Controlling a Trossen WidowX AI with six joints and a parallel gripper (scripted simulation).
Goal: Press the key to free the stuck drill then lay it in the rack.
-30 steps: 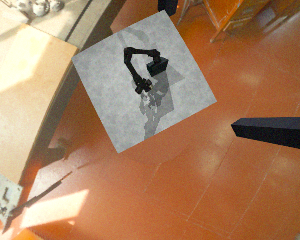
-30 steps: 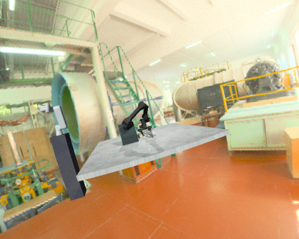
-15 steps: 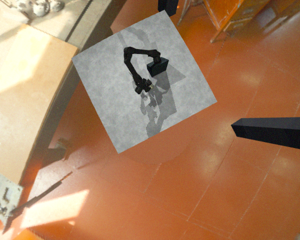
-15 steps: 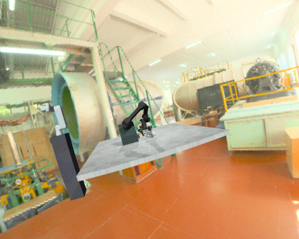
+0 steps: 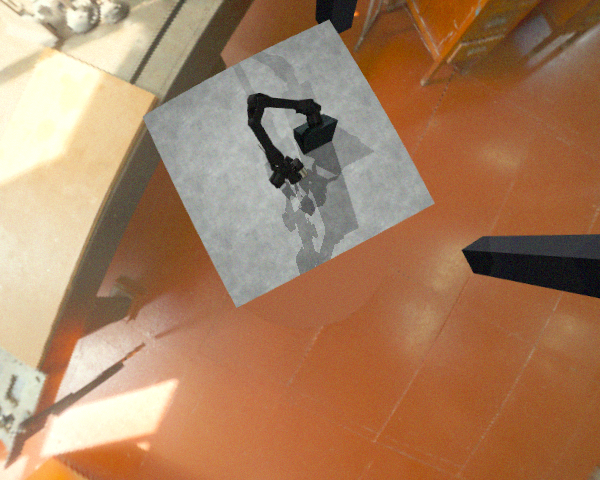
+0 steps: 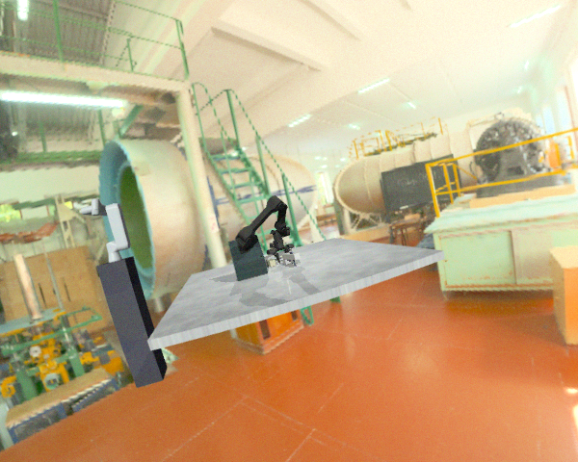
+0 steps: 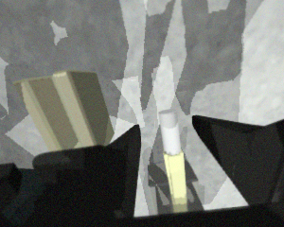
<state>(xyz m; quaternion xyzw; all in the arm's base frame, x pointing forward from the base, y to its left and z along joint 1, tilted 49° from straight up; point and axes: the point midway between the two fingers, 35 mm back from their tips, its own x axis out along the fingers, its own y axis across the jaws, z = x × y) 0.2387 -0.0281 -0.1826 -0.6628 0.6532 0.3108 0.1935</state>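
Right now the drill is 40 mm to the right of my gripper tip and 40 mm above it. The rest, counted from my gripper tip: small fixture 20 mm ahead, 140 mm to the right, 40 mm above.
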